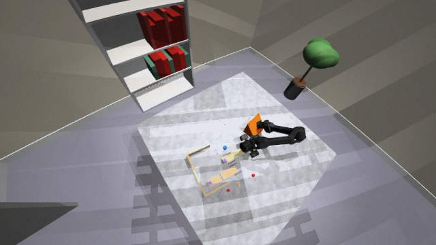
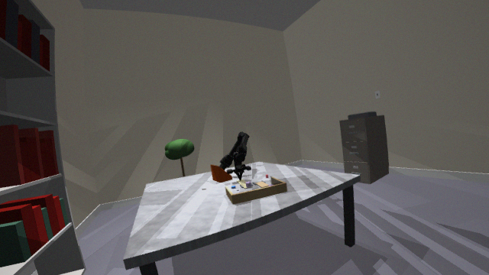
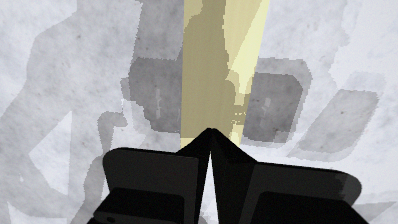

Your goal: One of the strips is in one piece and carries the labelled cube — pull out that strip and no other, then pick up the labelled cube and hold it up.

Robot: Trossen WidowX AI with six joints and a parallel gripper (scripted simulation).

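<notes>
My gripper tip is now 140 mm short of the blue disc and 100 mm to the left of it. From my gripper tip the other things lie so: tan chip: 210 mm ahead, 180 mm to the left.
</notes>
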